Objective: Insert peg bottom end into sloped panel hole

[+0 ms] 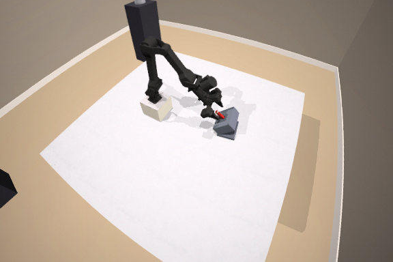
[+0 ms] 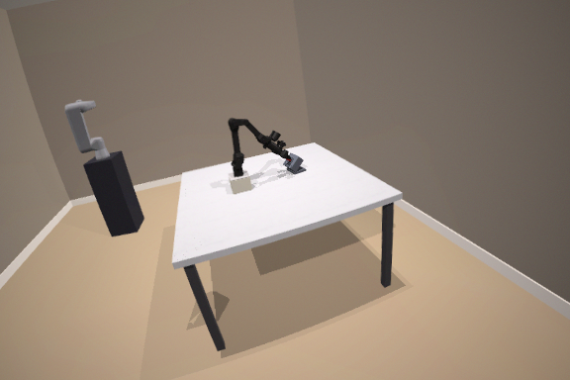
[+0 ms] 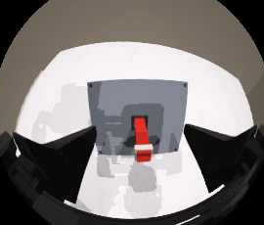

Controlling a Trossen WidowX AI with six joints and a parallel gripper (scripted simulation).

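Right now the red peg is 1 cm behind my gripper tip and 1 cm below it. Also, from my gripper tip: grey panel 4 cm ahead, 1 cm to the left, 5 cm below.
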